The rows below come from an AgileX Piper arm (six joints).
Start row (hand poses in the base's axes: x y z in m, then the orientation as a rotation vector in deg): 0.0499 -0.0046 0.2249 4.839 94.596 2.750
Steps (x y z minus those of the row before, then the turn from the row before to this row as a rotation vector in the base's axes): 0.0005 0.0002 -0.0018 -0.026 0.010 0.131; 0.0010 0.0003 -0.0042 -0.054 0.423 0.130; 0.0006 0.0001 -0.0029 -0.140 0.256 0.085; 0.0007 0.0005 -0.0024 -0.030 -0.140 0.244; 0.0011 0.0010 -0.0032 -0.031 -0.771 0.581; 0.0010 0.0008 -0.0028 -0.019 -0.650 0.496; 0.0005 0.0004 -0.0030 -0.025 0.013 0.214; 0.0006 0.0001 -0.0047 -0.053 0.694 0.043; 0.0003 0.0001 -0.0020 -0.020 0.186 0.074; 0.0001 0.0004 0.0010 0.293 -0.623 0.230; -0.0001 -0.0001 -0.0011 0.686 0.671 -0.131; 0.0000 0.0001 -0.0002 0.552 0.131 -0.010; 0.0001 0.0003 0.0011 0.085 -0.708 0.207; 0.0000 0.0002 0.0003 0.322 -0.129 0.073; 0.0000 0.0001 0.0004 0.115 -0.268 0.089; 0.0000 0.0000 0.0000 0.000 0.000 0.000; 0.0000 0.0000 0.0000 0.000 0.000 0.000; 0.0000 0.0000 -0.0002 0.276 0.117 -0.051; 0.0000 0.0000 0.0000 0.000 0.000 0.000
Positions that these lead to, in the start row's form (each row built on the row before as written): 0.0504 -0.0044 0.2231 4.711 94.613 2.828; 0.0514 -0.0041 0.2189 4.578 95.043 2.868; 0.0520 -0.0040 0.2160 4.411 95.305 2.808; 0.0527 -0.0035 0.2136 4.180 95.176 2.972; 0.0538 -0.0025 0.2104 3.647 94.431 3.408; 0.0548 -0.0017 0.2076 3.199 93.801 3.785; 0.0553 -0.0013 0.2046 3.005 93.822 3.928; 0.0559 -0.0012 0.1999 2.958 94.519 3.906; 0.0562 -0.0011 0.1979 2.889 94.708 3.943; 0.0563 -0.0007 0.1989 2.896 94.085 4.369; 0.0562 -0.0008 0.1978 3.559 94.728 4.823; 0.0562 -0.0007 0.1976 3.994 94.839 5.270; 0.0563 -0.0004 0.1987 3.848 94.139 5.512; 0.0563 -0.0002 0.1990 4.026 94.001 5.835; 0.0563 -0.0001 0.1994 4.025 93.733 6.003; 0.0563 -0.0001 0.1994 4.025 93.733 6.003; 0.0563 -0.0001 0.1994 4.025 93.733 6.003; 0.0563 -0.0001 0.1992 4.285 93.835 6.188; 0.0563 -0.0001 0.1992 4.285 93.835 6.188
